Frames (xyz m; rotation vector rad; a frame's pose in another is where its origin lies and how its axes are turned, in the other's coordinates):
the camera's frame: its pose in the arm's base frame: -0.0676 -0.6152 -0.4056 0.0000 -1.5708 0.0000
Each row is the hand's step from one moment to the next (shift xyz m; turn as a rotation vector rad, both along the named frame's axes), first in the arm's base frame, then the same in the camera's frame.
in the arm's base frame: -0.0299 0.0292 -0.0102 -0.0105 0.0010 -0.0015
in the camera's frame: -0.0102 0.0292 0.0299 -0.0015 0.0010 0.0105
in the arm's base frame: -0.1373 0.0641 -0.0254 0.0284 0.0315 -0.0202
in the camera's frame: -0.0254 0.0641 0.1373 -0.0202 0.0315 -0.0284
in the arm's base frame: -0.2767 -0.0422 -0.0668 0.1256 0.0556 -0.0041
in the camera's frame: -0.0668 -0.0422 0.2767 -0.0041 0.0556 -0.1256
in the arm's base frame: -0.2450 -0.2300 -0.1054 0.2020 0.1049 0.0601
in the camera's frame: -0.1054 -0.2300 0.2450 0.0601 0.1049 -0.2020
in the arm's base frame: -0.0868 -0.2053 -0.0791 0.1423 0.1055 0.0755
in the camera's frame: -0.0791 -0.2053 0.0868 0.0755 0.1055 -0.1423
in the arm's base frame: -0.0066 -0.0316 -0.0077 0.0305 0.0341 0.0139
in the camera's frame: -0.0077 -0.0316 0.0066 0.0139 0.0341 -0.0305
